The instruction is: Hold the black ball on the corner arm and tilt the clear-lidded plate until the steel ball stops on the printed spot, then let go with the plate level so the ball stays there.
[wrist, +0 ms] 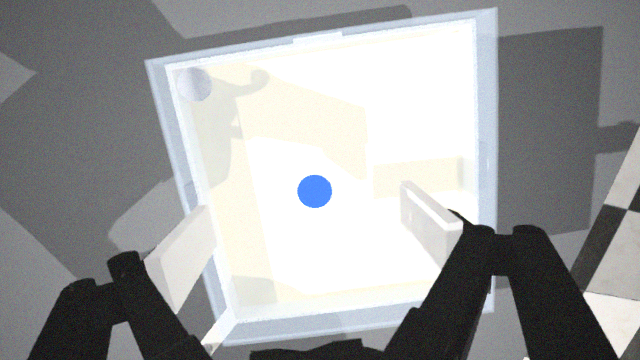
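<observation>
The clear-lidded plate (486, 125) fills the middle of the wrist view, with a bright inside and a pale bluish rim. The steel ball (194, 84) is inside the plate at its upper left corner, close to the left and top walls. The blue printed spot (314, 191) is near the plate's middle, apart from the ball. My gripper (306, 213) is wide open, with its two pale finger pads over the lower part of the plate and nothing between them. The black ball does not show. A short pale bar (219, 331) shows at the plate's lower left corner, partly hidden by my left finger.
A black-and-white checkered surface (612, 315) shows at the right edge. Grey ground (550, 125) with broad dark shadows surrounds the plate. Shadows also fall across the plate's left and middle parts.
</observation>
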